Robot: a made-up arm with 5 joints.
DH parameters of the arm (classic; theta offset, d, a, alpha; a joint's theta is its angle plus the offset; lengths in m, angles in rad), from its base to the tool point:
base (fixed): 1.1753 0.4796 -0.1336 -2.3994
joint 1: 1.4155 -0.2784 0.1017 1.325
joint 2: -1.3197 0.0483 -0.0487 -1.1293
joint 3: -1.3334 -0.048 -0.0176 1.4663
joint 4: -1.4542 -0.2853 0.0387 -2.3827
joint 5: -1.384 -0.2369 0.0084 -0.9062
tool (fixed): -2.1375 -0.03 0 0
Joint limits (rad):
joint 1: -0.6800..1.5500
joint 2: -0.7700..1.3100
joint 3: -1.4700..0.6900
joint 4: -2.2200..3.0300
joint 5: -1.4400..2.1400
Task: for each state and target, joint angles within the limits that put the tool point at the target. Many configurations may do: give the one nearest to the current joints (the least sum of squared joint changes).
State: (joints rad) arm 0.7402 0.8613 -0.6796 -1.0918 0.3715
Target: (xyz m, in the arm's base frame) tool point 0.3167 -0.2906 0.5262
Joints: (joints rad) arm 0.5288 1.1480 -1.4700 -0.4916 -0.3088
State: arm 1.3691 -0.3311 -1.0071 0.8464 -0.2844
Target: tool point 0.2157 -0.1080 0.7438
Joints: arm 1.5500 -0.0751 -1.4491 1.0976 -0.5313
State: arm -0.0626 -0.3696 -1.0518 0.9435 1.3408
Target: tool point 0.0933 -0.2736 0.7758
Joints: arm 0.0573 -0.2258 -0.5839 0.7437 1.6758
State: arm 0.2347 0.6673 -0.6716 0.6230 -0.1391
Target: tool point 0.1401 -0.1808 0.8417
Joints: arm 0.0442 0.2869 -1.1313 1.4273 -0.4546
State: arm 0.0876 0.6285 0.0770 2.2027 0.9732
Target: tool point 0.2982 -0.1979 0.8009
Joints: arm -0.1921 1.0329 -0.2182 1.5936 1.0898
